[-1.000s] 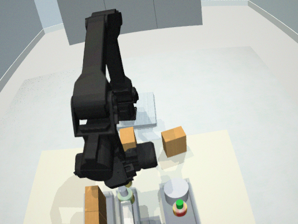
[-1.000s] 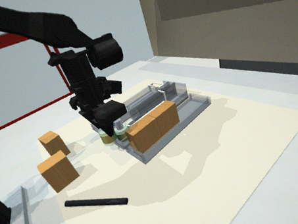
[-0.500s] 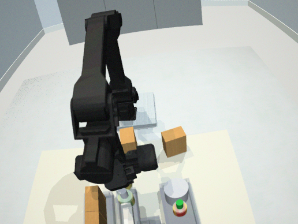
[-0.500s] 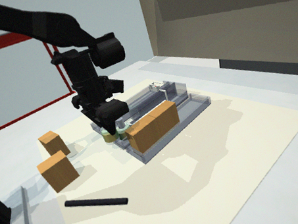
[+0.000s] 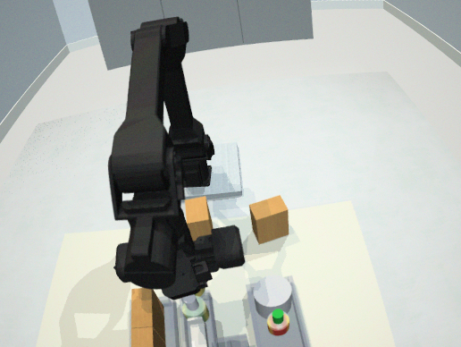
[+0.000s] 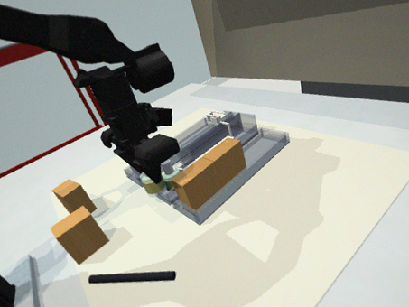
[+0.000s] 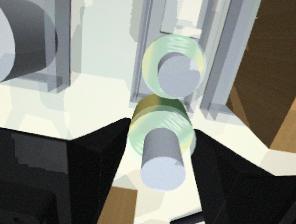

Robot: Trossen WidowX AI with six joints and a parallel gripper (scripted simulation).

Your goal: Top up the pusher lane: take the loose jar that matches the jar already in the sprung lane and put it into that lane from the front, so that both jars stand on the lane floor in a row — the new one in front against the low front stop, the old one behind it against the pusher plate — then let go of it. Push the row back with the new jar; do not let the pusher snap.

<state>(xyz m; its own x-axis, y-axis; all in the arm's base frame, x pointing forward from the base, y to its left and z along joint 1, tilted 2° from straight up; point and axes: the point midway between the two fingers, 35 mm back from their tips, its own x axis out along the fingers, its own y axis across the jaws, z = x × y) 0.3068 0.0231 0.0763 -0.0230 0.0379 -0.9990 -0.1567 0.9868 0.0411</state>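
Right now the grey cylinder is 20 mm ahead of my gripper tip, 130 mm to the left of it and 30 mm below it. The rest, counted from my gripper tip: white pusher plate 140 mm ahead, 50 mm to the left, 10 mm below; then black rod 110 mm behind, 120 mm to the right, 50 mm below; then sprung lane 170 mm ahead, 50 mm to the left, 40 mm below.
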